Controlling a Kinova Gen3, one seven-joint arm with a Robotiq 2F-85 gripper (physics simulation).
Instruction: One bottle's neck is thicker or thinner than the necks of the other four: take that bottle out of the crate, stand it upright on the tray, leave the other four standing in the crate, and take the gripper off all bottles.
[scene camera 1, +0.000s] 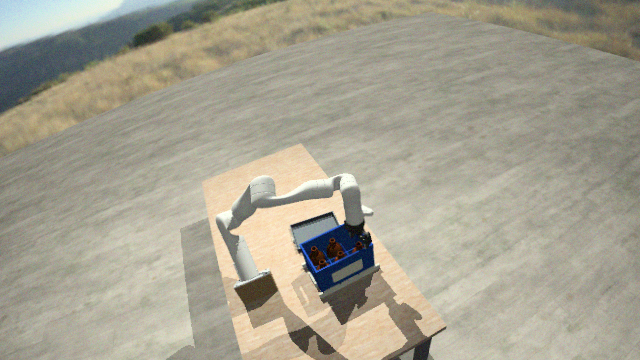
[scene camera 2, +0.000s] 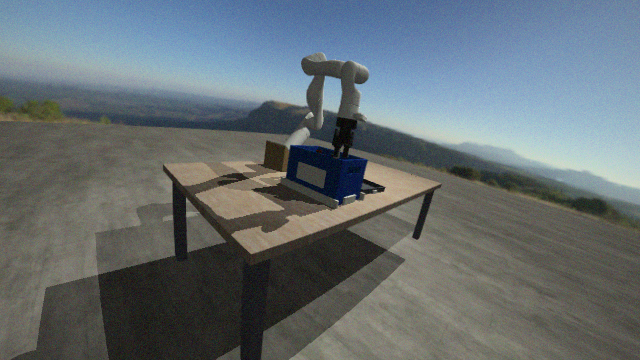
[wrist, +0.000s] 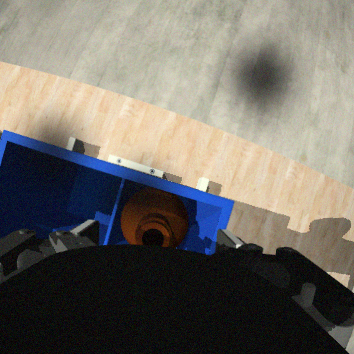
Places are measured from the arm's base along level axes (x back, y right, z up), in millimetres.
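Pixels of known places: gripper, fingertip midpoint: (scene camera 1: 359, 242) (scene camera 2: 340, 158) (wrist: 157, 238); arm's base at its link origin: (scene camera 1: 250, 277) (scene camera 2: 283, 154).
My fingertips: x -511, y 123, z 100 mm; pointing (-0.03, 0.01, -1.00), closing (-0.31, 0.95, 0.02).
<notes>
For each thing: its top centre in the pictures, then the offset to it from my fingertips. "spot": a spot on its surface instead.
- blue crate at its top centre: (wrist: 69, 326) (scene camera 2: 328, 152) (scene camera 1: 335, 244) dx +99, dy -39, dz +2 mm
- bottle at its top centre: (wrist: 152, 238) (scene camera 1: 358, 243) dx +4, dy -2, dz -10 mm
- dark tray at a spot on its surface: (scene camera 1: 312, 228) spot: dx +133, dy -351, dz -169 mm
A blue crate (scene camera 1: 347, 271) (scene camera 2: 328, 174) (wrist: 175, 189) stands on the wooden table and holds several brown bottles. One bottle (scene camera 1: 358, 246) (wrist: 154, 214) stands in the crate's right corner cell, seen from straight above in the wrist view. Other bottles (scene camera 1: 315, 254) (scene camera 1: 332, 248) (scene camera 1: 339, 254) stand in the cells to its left. My gripper (scene camera 1: 364, 238) (scene camera 2: 341, 150) (wrist: 157, 238) is open and has come down to the crate's rim, right over the corner bottle, with a finger on either side of its neck. It holds nothing. The dark tray (scene camera 1: 312, 228) (scene camera 2: 373, 187) lies empty behind the crate.
The arm's base (scene camera 1: 254, 281) stands at the table's left side. Grey stop blocks (scene camera 2: 347, 198) (wrist: 135, 165) sit against the crate's foot. The table edge (wrist: 246, 140) runs close beyond the crate's right wall.
</notes>
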